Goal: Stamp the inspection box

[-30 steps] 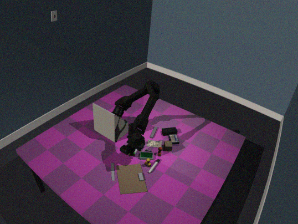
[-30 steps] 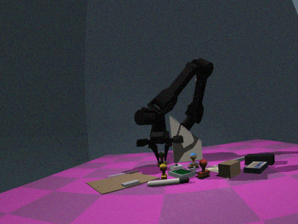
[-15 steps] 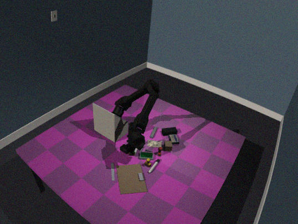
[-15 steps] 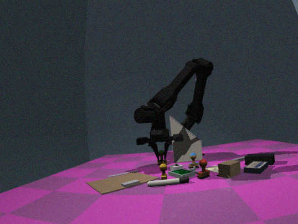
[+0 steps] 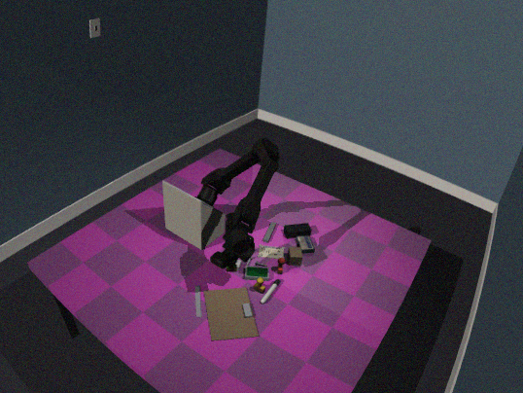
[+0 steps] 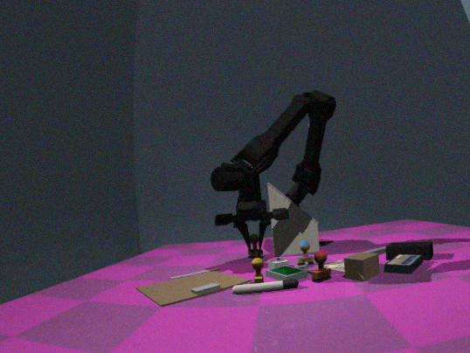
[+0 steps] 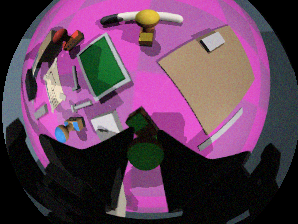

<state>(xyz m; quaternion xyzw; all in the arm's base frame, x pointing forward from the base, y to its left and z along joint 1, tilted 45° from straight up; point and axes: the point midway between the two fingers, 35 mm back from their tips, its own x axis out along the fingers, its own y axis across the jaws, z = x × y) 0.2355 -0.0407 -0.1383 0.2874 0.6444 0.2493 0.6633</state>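
The green ink pad is 70 mm to the left of my gripper tip, 70 mm ahead of it and 60 mm below it. Round my gripper tip: green-knobbed stamp right at my gripper tip; grey box 60 mm to the left, 40 mm below, 30 mm behind; yellow-knobbed stamp 120 mm ahead, 40 mm below, 10 mm to the left.
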